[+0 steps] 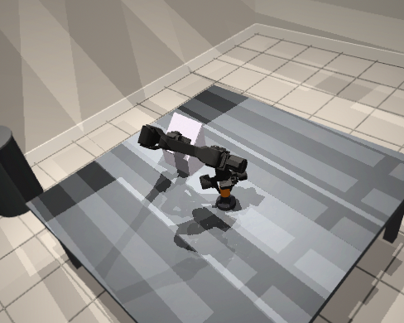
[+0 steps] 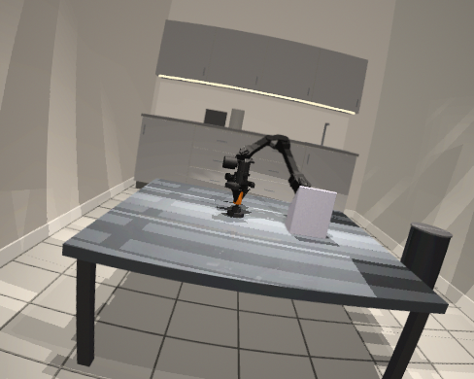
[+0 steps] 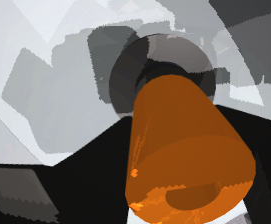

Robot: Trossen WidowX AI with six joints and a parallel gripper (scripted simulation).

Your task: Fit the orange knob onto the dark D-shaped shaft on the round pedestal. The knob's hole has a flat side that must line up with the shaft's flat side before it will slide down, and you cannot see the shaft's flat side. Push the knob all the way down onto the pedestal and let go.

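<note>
My gripper tip is now 4 cm above the round dark pedestal. The rest, counted from my gripper tip: orange knob: 2 cm above.
</note>
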